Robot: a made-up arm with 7 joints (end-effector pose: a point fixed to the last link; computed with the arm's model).
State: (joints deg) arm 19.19 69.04 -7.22 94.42 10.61 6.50 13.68
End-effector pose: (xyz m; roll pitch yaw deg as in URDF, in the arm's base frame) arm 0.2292 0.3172 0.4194 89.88 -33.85 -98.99
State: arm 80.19 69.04 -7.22 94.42 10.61 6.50 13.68
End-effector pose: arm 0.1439 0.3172 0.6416 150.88 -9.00 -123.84
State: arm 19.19 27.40 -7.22 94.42 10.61 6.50 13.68
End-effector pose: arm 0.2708 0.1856 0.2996 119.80 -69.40 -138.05
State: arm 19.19 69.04 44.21 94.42 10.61 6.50 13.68
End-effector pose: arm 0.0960 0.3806 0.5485 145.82 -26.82 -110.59
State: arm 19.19 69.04 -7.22 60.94 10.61 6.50 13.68
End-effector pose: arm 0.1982 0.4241 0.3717 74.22 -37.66 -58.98
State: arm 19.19 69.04 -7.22 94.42 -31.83 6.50 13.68
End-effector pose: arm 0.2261 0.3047 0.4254 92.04 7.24 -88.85
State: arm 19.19 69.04 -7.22 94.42 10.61 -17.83 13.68
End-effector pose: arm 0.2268 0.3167 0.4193 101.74 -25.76 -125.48
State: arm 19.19 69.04 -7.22 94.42 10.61 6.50 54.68
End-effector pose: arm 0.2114 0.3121 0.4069 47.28 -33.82 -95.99
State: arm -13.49 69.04 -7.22 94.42 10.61 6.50 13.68
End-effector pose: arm 0.1717 0.3172 0.3007 50.60 -32.61 -76.86
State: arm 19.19 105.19 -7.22 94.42 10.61 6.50 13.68
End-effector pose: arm 0.1771 0.3370 0.5689 88.27 0.20 -86.26
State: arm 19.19 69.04 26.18 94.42 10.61 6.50 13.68
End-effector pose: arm 0.1568 0.3618 0.5175 126.90 -30.36 -107.60
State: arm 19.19 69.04 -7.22 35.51 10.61 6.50 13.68
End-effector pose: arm 0.1344 0.4813 0.3366 62.35 -34.43 -28.62
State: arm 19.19 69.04 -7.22 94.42 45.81 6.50 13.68
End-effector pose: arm 0.2323 0.3219 0.4090 99.37 -67.53 -115.40
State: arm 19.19 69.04 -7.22 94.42 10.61 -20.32 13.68
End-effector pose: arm 0.2265 0.3167 0.4192 102.64 -24.69 -127.96
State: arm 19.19 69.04 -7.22 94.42 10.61 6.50 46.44
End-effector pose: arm 0.2156 0.3125 0.4085 55.83 -33.98 -96.58
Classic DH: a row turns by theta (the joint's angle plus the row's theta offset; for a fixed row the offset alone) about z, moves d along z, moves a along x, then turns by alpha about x. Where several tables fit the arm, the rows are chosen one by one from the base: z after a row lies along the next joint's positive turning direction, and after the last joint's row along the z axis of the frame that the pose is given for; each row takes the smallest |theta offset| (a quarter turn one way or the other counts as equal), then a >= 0, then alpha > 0; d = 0 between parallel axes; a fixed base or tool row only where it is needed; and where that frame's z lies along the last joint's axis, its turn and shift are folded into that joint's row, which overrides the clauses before.
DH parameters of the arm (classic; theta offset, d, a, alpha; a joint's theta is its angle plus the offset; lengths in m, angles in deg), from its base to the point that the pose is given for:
base (fixed): 0 0.4581 -0.0021 90
joint 1: -90 -0.0846 0.003 -90
joint 2: -90 -0.0202 0.0169 90
joint 3: 90 -0.2373 0.015 90
joint 4: 0 -0.0089 -0.026 -90
joint 5: 0 -0.2041 -0.0106 -90
joint 6: -90 0.0397 0.0213 90
joint 7: 89.54 -0.0045 -0.015 88.73
tool (fixed): -86.67 -0.0281 0 0

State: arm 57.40 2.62 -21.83 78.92 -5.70 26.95 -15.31
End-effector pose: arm 0.3722 0.0399 0.4558 148.06 -61.02 -142.93
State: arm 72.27 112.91 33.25 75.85 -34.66 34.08 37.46
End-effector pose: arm -0.1677 0.3243 0.6582 161.81 -48.38 -51.76
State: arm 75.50 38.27 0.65 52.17 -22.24 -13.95 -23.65
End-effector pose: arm 0.3098 0.3431 0.5360 177.69 -26.64 -116.59
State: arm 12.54 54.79 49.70 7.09 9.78 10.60 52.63
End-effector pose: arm 0.0255 0.4353 0.2081 -37.59 -48.53 62.42
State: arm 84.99 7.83 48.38 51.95 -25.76 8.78 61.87
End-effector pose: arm 0.3578 0.2367 0.4900 175.46 -53.97 161.01
